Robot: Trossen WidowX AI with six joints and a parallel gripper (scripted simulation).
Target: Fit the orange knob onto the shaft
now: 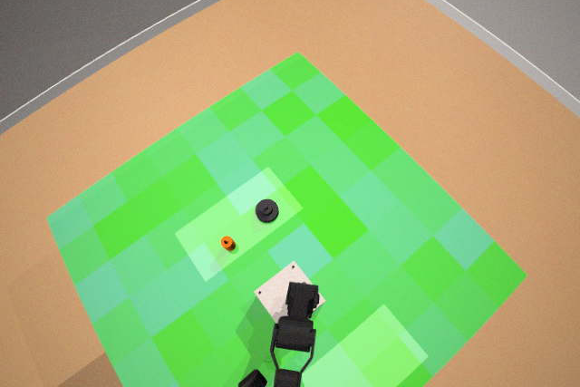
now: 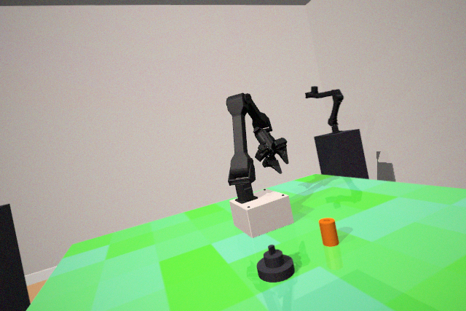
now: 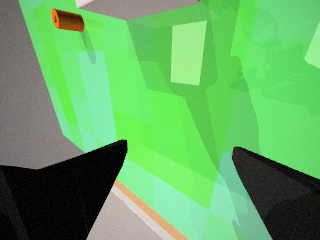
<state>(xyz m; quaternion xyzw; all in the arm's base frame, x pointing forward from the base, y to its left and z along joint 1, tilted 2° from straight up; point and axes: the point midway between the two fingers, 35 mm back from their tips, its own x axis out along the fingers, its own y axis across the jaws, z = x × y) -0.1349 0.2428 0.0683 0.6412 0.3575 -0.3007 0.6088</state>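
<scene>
My gripper tip is 410 mm short of the orange knob, 150 mm to the left of it and 110 mm above it. Round my gripper tip: round pedestal: 430 mm ahead, 330 mm to the right, 110 mm below.
</scene>
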